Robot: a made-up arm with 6 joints. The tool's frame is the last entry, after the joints. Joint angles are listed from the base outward. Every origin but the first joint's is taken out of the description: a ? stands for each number. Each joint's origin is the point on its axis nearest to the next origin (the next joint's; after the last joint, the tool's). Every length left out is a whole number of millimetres.
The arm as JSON. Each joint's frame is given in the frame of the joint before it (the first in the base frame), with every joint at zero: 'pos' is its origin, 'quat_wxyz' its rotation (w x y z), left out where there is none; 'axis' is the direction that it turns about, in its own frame. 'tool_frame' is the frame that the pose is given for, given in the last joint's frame.
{
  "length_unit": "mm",
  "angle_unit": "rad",
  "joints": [
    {
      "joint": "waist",
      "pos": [
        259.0,
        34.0,
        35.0
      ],
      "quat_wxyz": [
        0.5,
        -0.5,
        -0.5,
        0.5
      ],
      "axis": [
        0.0,
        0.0,
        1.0
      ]
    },
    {
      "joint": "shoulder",
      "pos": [
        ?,
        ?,
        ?
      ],
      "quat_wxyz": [
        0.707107,
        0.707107,
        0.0,
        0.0
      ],
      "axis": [
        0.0,
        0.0,
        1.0
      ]
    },
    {
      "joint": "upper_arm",
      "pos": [
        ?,
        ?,
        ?
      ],
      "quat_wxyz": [
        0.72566,
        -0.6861,
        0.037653,
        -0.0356
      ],
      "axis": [
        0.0,
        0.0,
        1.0
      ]
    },
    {
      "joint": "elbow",
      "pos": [
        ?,
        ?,
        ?
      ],
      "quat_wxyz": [
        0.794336,
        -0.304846,
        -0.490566,
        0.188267
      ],
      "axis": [
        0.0,
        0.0,
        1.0
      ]
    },
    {
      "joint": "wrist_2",
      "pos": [
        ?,
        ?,
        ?
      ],
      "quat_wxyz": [
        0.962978,
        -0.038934,
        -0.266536,
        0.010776
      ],
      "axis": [
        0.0,
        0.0,
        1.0
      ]
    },
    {
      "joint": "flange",
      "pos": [
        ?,
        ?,
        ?
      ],
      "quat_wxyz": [
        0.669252,
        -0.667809,
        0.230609,
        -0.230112
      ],
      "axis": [
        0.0,
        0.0,
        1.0
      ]
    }
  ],
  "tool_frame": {
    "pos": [
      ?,
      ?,
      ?
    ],
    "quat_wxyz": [
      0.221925,
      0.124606,
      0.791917,
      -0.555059
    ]
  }
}
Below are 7 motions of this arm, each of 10 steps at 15 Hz.
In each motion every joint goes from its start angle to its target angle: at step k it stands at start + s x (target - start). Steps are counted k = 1, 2, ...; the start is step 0. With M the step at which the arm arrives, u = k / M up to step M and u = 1 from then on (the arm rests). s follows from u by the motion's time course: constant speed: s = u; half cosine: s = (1 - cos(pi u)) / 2; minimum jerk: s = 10 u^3 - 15 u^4 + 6 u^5.
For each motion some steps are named. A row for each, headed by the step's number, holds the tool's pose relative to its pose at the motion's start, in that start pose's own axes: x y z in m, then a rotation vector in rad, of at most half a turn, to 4 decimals.
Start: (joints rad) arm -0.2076 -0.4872 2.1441 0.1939 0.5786 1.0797
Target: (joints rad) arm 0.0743 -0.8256 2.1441 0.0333 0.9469 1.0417
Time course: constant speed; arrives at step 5
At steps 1, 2, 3, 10:
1: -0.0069 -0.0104 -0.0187 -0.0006 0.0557 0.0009
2: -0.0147 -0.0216 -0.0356 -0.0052 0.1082 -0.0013
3: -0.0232 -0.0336 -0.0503 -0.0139 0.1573 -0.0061
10: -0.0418 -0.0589 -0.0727 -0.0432 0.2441 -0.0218

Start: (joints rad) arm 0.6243 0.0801 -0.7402 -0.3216 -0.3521 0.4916
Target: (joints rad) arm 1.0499 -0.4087 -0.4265 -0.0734 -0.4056 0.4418
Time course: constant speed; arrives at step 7
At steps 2, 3, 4, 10:
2: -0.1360 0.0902 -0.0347 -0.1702 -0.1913 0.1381
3: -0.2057 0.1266 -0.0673 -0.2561 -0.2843 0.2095
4: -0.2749 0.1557 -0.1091 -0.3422 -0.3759 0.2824
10: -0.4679 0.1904 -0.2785 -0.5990 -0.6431 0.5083

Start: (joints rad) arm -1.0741 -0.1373 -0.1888 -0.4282 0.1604 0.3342
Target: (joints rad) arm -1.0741 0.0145 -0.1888 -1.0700 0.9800 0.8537
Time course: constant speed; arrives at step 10
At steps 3, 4, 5, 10:
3: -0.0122 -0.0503 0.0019 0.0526 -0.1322 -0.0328
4: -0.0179 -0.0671 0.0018 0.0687 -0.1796 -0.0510
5: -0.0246 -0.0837 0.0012 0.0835 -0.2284 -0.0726
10: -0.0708 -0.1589 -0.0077 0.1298 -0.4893 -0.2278

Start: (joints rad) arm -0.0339 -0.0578 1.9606 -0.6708 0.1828 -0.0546
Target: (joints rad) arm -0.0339 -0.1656 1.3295 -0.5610 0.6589 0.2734
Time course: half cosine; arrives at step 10
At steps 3, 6, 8, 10:
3: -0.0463 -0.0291 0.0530 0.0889 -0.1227 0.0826
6: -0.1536 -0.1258 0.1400 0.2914 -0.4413 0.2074
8: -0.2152 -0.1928 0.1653 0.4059 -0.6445 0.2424
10: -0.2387 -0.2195 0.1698 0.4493 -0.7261 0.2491

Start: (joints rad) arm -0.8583 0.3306 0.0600 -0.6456 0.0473 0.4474
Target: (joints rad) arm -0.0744 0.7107 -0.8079 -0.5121 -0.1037 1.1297
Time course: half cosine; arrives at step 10
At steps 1, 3, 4, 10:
1: 0.0039 0.0018 -0.0035 -0.0088 -0.0043 -0.0069
3: 0.0361 0.0114 -0.0324 -0.0788 -0.0359 -0.0662
4: 0.0643 0.0134 -0.0577 -0.1388 -0.0607 -0.1208
10: 0.2117 -0.0589 -0.1850 -0.5126 -0.2170 -0.4643

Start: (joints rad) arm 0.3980 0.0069 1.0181 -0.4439 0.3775 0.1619
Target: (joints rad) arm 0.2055 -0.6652 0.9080 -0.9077 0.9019 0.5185
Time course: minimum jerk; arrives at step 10
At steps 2, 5, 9, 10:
2: -0.0023 -0.0182 0.0104 0.0050 -0.0450 -0.0416
5: -0.0566 -0.1441 0.0762 0.0109 -0.3940 -0.3751
9: -0.1678 -0.2328 0.1117 -0.0631 -0.7783 -0.7778
10: -0.1699 -0.2338 0.1120 -0.0652 -0.7848 -0.7850

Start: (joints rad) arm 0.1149 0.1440 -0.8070 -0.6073 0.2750 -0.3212
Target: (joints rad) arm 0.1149 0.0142 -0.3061 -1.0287 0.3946 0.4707
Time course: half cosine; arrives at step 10
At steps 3, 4, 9, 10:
3: 0.0127 0.0048 -0.0357 -0.1321 -0.1152 -0.1000
4: 0.0205 0.0060 -0.0598 -0.2269 -0.1964 -0.1644
9: 0.0485 -0.0089 -0.1638 -0.7032 -0.5958 -0.4179
10: 0.0493 -0.0101 -0.1675 -0.7231 -0.6124 -0.4264

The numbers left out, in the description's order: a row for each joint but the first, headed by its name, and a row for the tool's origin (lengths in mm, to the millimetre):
shoulder: 36.0 -44.0 0.0
upper_arm: -116.0 -34.0 0.0
elbow: -59.0 -171.0 0.0
wrist_2: -184.0 22.0 0.0
flange: -118.0 -287.0 0.0
tool: 20.0 -30.0 0.0

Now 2 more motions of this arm.
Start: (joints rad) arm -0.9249 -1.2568 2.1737 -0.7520 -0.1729 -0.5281
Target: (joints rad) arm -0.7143 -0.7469 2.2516 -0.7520 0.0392 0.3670
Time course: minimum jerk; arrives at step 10
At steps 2, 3, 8, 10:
2: -0.0162 0.0101 -0.0056 -0.0478 -0.0666 0.0123
3: -0.0454 0.0272 -0.0179 -0.1320 -0.1900 0.0346
8: -0.2229 0.0913 -0.1807 -0.6422 -1.1785 0.2166
10: -0.2320 0.0916 -0.1963 -0.6714 -1.2561 0.2325

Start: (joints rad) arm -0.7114 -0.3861 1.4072 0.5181 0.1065 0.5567
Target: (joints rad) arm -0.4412 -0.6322 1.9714 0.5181 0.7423 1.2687
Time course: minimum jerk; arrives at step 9
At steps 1, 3, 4, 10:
1: -0.0024 0.0031 -0.0025 -0.0050 -0.0042 0.0081
3: -0.0475 0.0488 -0.0437 -0.0708 -0.0741 0.1457
4: -0.0935 0.0777 -0.0794 -0.1001 -0.1351 0.2693
10: -0.2340 0.0940 -0.1596 -0.0114 -0.2737 0.5625

